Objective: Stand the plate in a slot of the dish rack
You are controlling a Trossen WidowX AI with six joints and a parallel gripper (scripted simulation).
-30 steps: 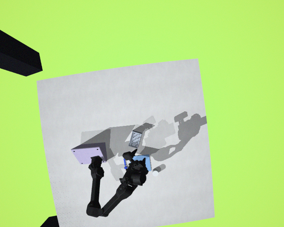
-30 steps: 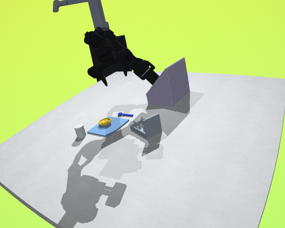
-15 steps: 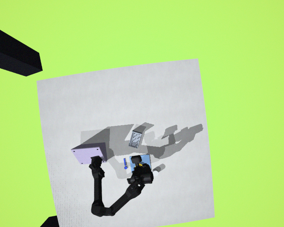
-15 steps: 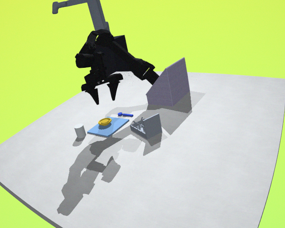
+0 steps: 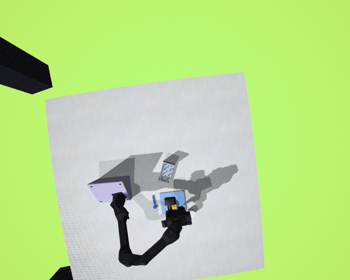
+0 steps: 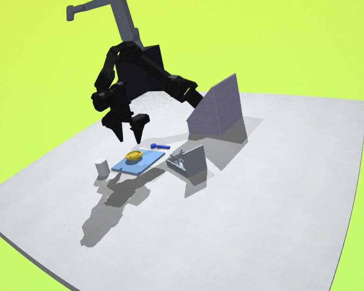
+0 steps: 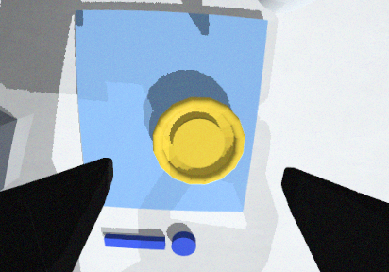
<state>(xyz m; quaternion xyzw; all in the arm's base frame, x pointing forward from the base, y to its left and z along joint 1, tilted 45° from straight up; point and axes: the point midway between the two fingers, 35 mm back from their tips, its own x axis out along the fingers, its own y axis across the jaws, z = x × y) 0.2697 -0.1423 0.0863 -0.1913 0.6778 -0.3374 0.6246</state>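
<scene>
My gripper tip is now 50 mm above the yellow plate. Also, from my gripper tip: blue spoon: 100 mm behind, 40 mm to the left, 60 mm below; white cylinder cup: 100 mm ahead, 70 mm to the right, 40 mm below; blue mat: 10 mm ahead, 20 mm to the left, 70 mm below.
</scene>
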